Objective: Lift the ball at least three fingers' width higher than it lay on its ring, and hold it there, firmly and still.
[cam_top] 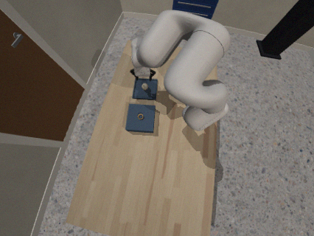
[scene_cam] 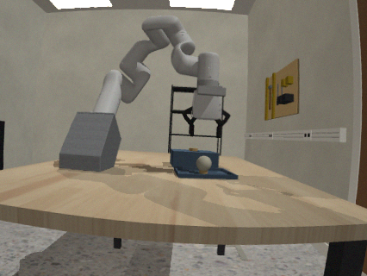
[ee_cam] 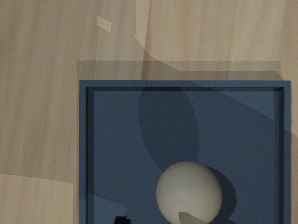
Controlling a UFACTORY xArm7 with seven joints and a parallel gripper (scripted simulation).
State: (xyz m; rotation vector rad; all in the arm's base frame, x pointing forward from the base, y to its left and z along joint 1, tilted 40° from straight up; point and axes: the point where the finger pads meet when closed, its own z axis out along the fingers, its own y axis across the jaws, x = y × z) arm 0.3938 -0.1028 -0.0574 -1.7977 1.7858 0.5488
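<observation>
The cream ball lies 10 cm below my hand. From my hand the other things lie so: blue tray (13 cm below); then blue block (27 cm to the left, 9 cm below, 1 cm behind).
</observation>
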